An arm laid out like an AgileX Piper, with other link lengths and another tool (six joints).
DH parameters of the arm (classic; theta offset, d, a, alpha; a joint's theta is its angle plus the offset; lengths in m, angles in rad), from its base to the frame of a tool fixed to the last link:
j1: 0 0.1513 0 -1.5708
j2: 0.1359 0 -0.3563 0
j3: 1.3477 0 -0.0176 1.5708
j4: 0 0.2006 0 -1.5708
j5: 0 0 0 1.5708
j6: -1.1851 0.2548 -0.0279 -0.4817
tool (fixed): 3.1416 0.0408 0 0
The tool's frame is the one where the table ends.
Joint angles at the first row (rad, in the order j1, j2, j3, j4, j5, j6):
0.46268, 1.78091, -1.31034, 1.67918, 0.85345, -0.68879
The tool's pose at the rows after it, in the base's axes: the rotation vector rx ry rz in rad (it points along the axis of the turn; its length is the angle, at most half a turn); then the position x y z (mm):
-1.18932, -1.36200, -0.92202, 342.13, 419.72, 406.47
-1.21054, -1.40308, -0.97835, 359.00, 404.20, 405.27
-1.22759, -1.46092, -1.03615, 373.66, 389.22, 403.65
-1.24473, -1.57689, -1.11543, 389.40, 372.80, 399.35
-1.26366, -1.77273, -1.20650, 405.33, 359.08, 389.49
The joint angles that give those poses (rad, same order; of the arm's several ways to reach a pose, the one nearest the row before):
0.43999, 1.78092, -1.31034, 1.68105, 0.85557, -0.73932
0.39490, 1.78091, -1.31036, 1.68103, 0.85557, -0.80197
0.35295, 1.78091, -1.31035, 1.68104, 0.85557, -0.87881
0.31070, 1.78090, -1.31034, 1.68104, 0.84483, -1.01220
0.28506, 1.78092, -1.31033, 1.68106, 0.80349, -1.21326

